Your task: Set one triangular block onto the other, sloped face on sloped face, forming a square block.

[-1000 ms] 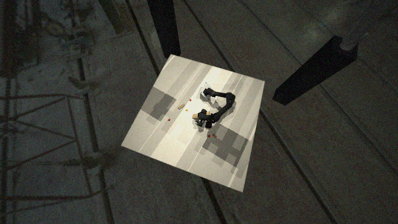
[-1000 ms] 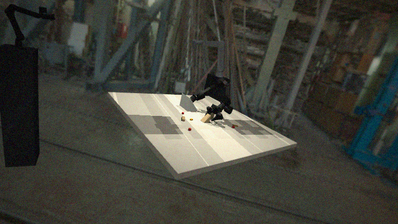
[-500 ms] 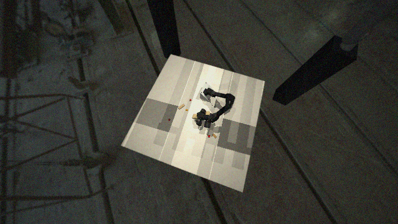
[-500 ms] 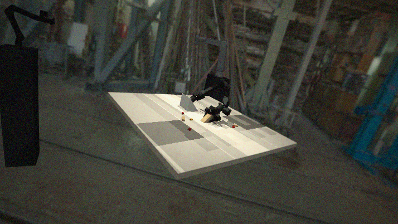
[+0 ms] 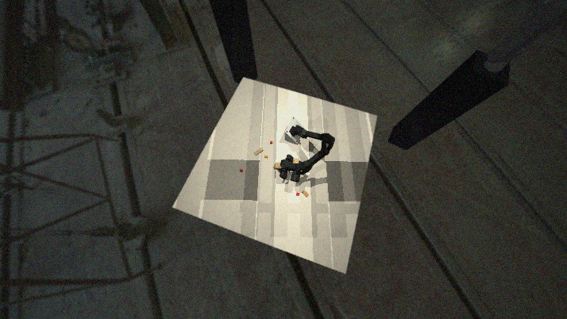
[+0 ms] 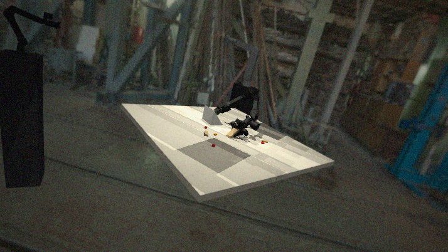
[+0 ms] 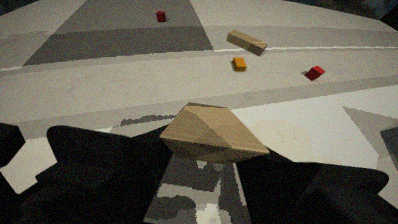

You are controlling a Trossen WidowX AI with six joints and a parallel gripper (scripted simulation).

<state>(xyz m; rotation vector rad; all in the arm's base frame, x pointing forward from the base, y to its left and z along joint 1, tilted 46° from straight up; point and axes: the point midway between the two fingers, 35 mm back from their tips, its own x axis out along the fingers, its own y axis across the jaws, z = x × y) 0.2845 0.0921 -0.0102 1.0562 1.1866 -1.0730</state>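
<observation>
My gripper tip is 2 cm past the small yellow block, 13 cm to the left of it and 1 cm above it. From my gripper tip the other things lie so: brown wooden triangular block 1 cm to the left; then tan block 3 cm behind, 20 cm to the right, 1 cm below.
</observation>
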